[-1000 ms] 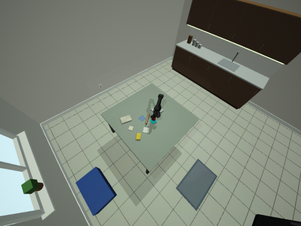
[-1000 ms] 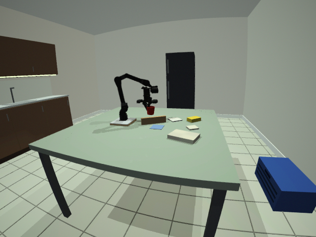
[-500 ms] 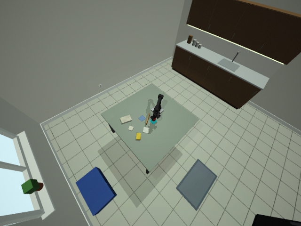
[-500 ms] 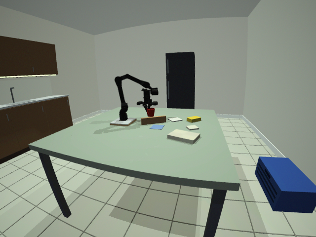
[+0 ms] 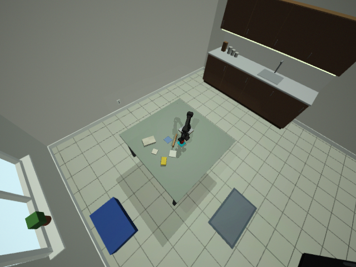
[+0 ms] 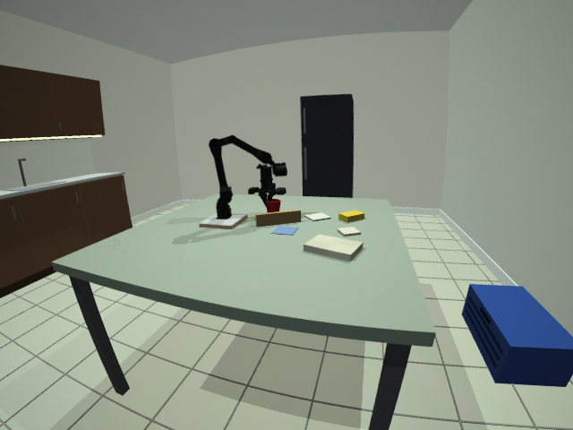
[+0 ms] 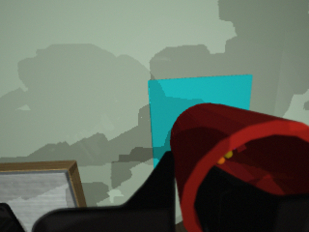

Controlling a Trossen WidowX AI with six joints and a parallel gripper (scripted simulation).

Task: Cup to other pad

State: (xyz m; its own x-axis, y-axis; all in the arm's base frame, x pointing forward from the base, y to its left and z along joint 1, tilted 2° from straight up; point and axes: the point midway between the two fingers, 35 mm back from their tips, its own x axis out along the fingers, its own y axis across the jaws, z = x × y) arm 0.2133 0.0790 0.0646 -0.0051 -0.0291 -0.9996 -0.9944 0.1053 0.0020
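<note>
Right now the cyan pad is 6 cm below my gripper tip and 3 cm ahead of it. Round my gripper tip: red cup: 3 cm ahead, 1 cm to the right; blue pad: 19 cm to the right, 12 cm ahead, 6 cm below; wooden bar: 10 cm to the right, 8 cm ahead, 4 cm below.
</note>
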